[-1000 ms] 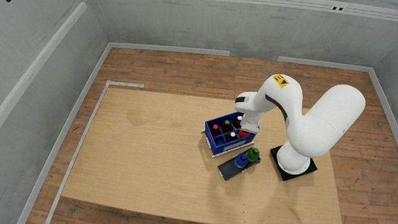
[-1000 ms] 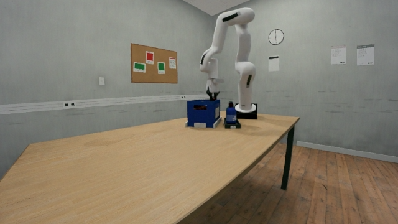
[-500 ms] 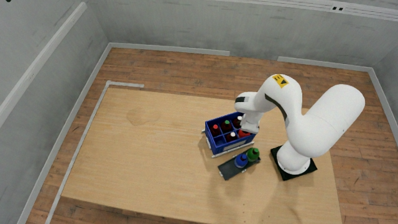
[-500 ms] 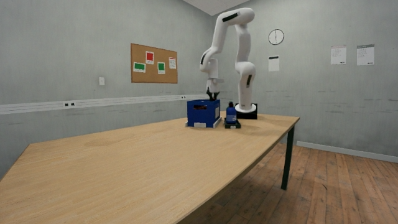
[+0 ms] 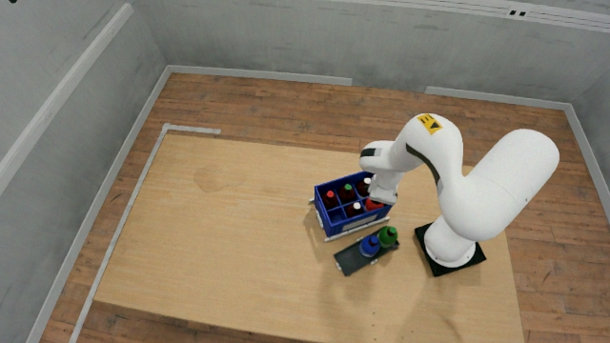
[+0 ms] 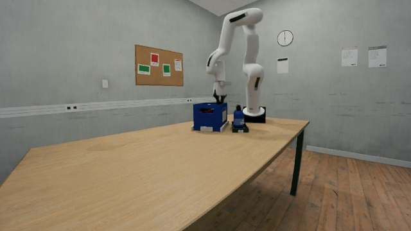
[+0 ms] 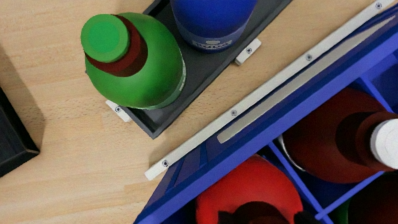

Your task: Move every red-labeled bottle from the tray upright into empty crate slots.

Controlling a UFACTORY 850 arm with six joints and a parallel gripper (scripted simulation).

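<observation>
Now: hand 7 cm above the red-labeled bottle. Also, from my hand: blue-labeled bottle: 2 cm ahead, 17 cm to the left, 9 cm below; then green-labeled bottle: 6 cm behind, 13 cm to the left, 9 cm below; then blue crate: 10 cm ahead, 1 cm to the right, 9 cm below.
</observation>
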